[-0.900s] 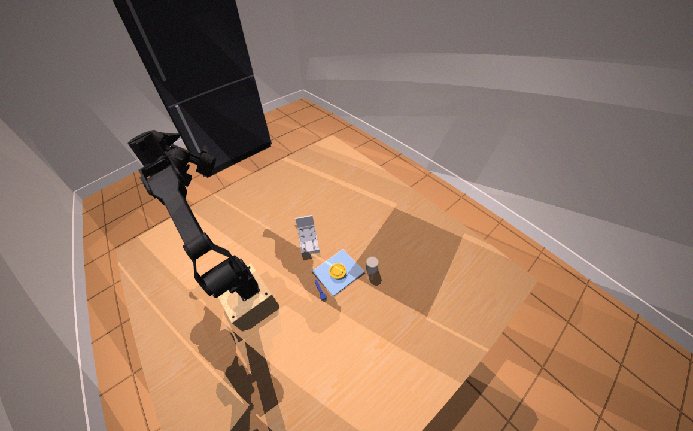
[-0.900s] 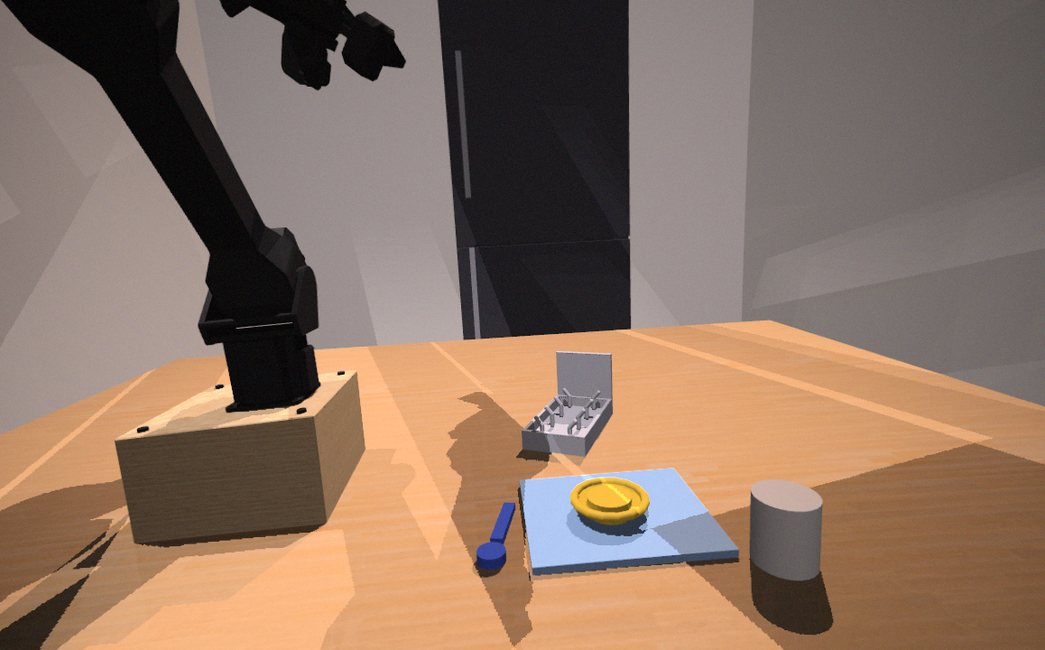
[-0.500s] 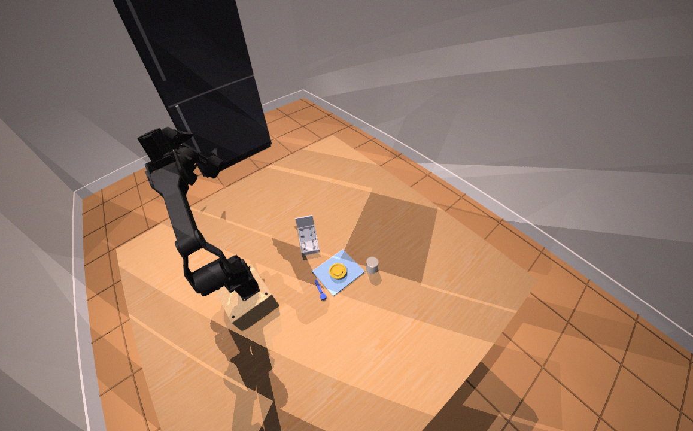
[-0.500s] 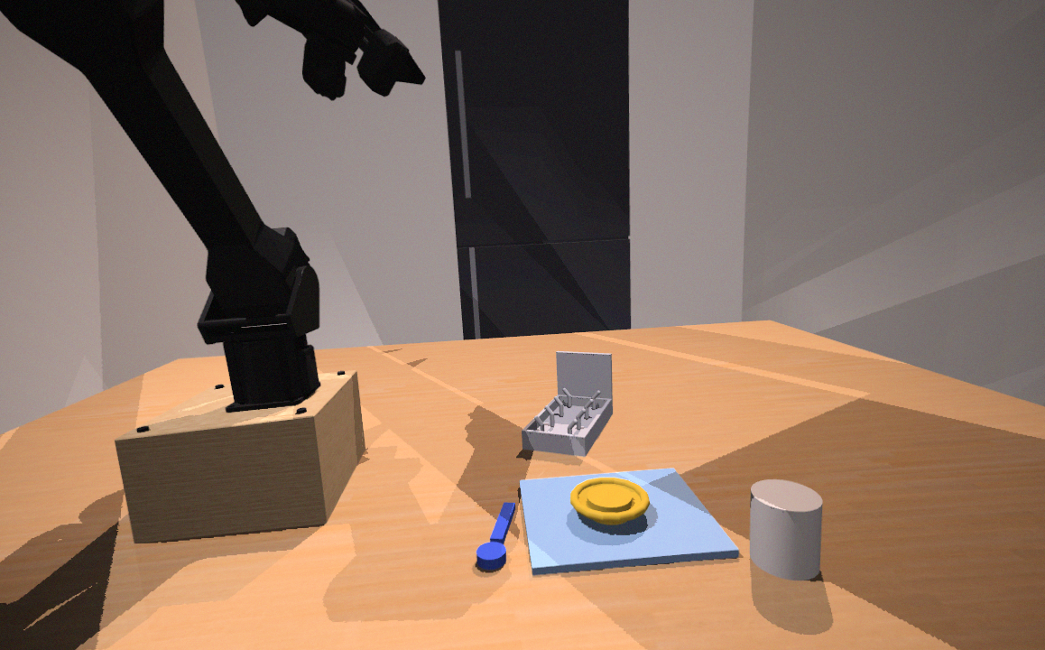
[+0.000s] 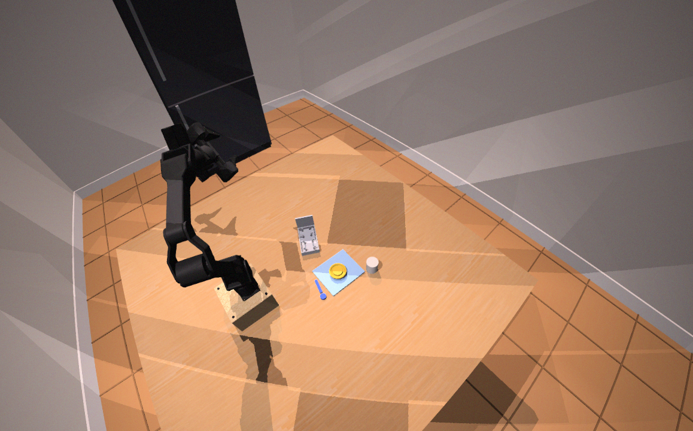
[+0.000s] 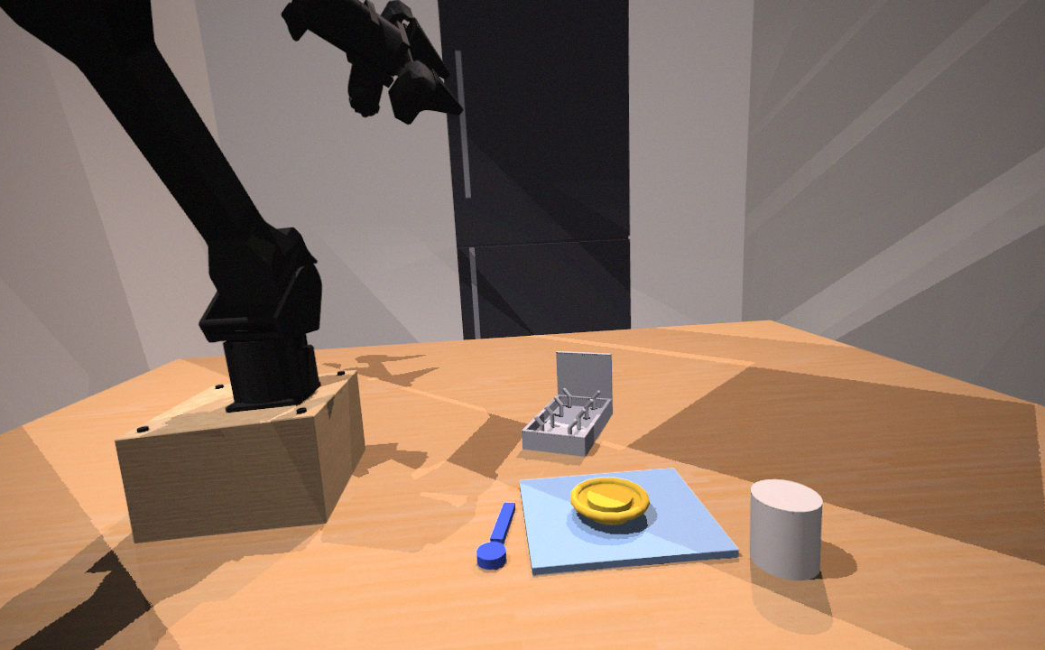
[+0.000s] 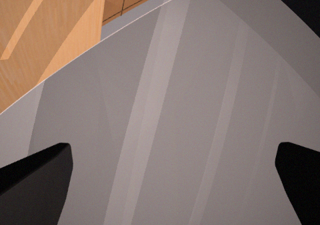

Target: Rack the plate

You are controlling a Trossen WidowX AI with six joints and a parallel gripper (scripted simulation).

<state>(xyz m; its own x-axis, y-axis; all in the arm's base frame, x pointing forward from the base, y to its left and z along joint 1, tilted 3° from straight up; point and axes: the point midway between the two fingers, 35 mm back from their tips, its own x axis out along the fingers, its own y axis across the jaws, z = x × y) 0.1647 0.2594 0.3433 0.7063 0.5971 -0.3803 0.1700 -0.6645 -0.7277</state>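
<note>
Right now the yellow plate is 12 cm ahead of my gripper tip, 39 cm to the right of it and 41 cm below it. Round my gripper tip: grey dish rack (12 cm ahead, 19 cm to the right, 40 cm below); light blue mat (13 cm ahead, 38 cm to the right, 42 cm below); blue spoon (3 cm ahead, 41 cm to the right, 42 cm below).
</note>
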